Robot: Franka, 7 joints.
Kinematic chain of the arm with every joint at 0, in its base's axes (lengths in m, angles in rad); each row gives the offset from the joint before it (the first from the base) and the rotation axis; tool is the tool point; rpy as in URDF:
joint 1: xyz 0 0 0.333 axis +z
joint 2: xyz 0 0 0 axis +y
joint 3: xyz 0 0 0.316 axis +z
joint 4: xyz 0.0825 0 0 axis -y
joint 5: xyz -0.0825 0 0.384 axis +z
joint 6: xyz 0 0 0 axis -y
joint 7: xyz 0.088 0 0 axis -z
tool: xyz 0 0 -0.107 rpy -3.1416 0 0
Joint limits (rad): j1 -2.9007..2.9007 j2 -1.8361..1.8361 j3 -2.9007..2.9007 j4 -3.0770..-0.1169 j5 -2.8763..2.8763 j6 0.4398..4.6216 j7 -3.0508..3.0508
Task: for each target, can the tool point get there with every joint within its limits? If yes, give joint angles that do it. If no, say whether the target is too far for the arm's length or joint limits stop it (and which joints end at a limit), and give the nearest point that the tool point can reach.
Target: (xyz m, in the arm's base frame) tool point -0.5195 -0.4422 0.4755
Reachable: yes | joints -2.2482 0.8063 -0.7089 -1.0129 1.5566 0.8106 -2.4946
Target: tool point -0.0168 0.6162 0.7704
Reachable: yes | joints 0.9919 1.4749 2.2197 -1.2284 -1.6795 3.2246 -2.2523
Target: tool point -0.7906 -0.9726 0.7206
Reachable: no: too far | nearest point -0.5170 -0.6360 0.5865 | short by 0.454 m
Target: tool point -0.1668 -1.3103 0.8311
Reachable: no: too far | nearest point -0.1014 -0.7963 0.6357 | short by 0.554 m
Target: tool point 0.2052 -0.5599 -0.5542
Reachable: no: too far | nearest point 0.1700 -0.4638 -0.3172 | short by 0.258 m
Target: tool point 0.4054 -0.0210 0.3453
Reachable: yes | joints 1.7543 -0.7652 -2.0061 -2.2516 -2.1955 4.0122 -1.7960
